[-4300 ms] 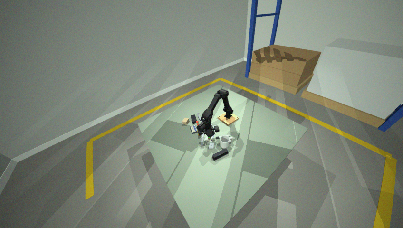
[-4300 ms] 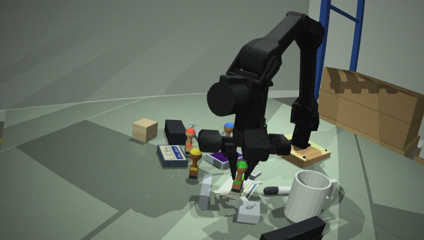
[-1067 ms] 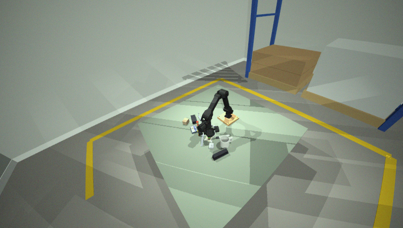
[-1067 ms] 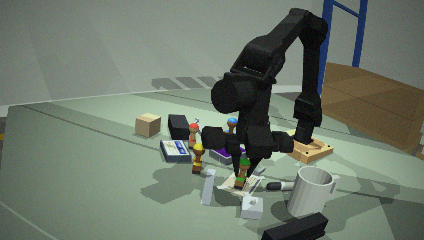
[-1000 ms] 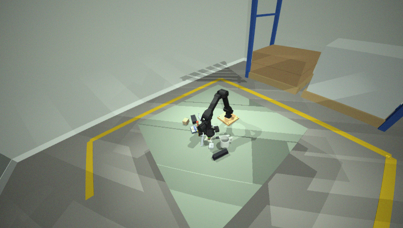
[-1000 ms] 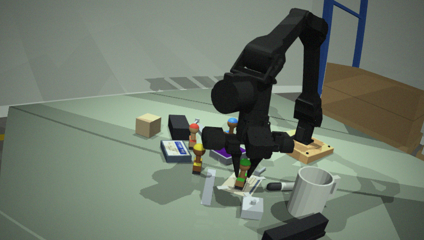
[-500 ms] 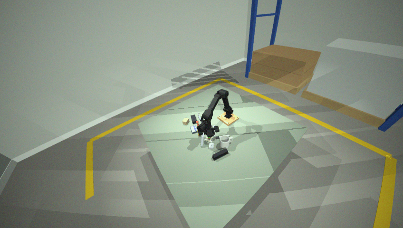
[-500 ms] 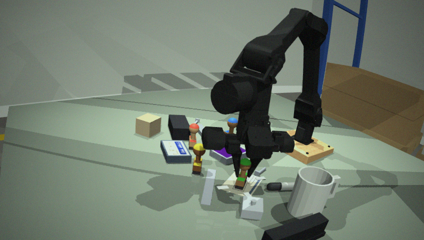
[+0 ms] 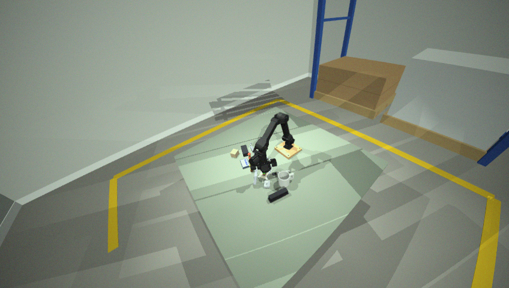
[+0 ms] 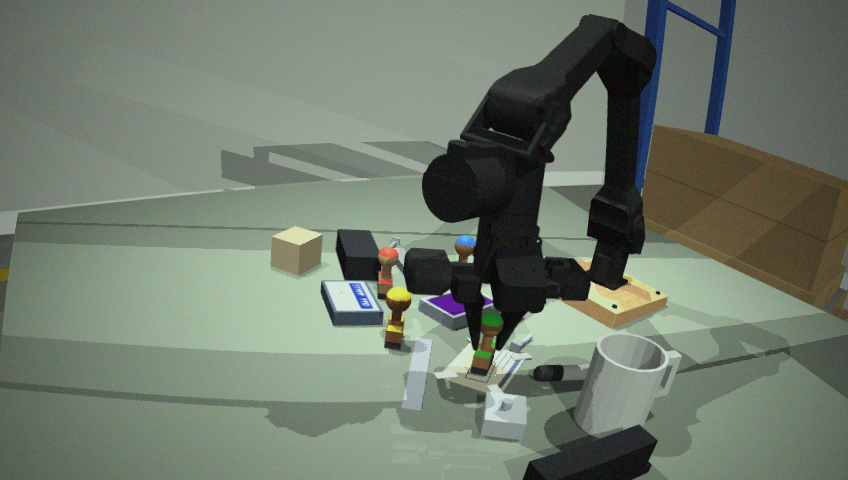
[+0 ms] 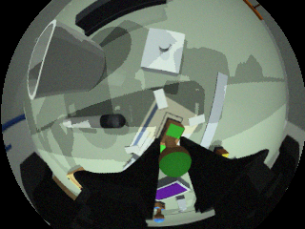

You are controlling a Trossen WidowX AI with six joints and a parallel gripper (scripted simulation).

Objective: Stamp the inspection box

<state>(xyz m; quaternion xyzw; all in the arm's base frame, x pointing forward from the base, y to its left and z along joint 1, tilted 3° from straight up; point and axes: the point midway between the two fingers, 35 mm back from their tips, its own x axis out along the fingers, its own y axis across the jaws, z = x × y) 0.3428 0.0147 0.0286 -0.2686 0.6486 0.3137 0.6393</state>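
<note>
My gripper tip is 1 cm past the card and 3 cm above it. The rest, counted from my gripper tip: pass stamp: right at my gripper tip; then marker: 7 cm behind, 8 cm to the left, 2 cm below; then ruler: 6 cm ahead, 4 cm to the right, 3 cm below.
</note>
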